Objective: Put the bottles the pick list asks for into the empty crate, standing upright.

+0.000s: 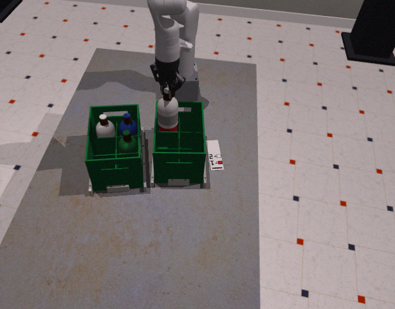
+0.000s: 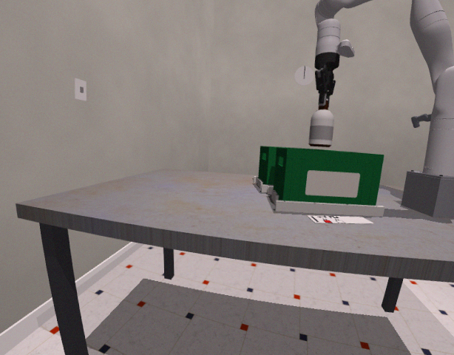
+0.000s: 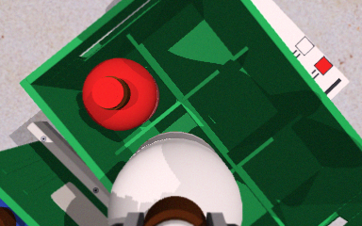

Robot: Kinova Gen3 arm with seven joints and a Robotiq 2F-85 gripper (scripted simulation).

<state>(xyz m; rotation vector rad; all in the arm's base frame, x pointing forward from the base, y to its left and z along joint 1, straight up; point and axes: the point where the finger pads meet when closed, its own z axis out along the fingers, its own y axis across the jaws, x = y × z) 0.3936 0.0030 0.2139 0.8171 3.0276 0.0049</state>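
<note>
My gripper is now 9 cm past the red-label bottle, 2 cm to the left of it and 25 cm above it. Round my hand: green bottle 5 cm ahead, 15 cm to the right, 25 cm below; blue bottle 3 cm behind, 17 cm to the right, 25 cm below; pick list 4 cm behind, 18 cm to the left, 33 cm below.
</note>
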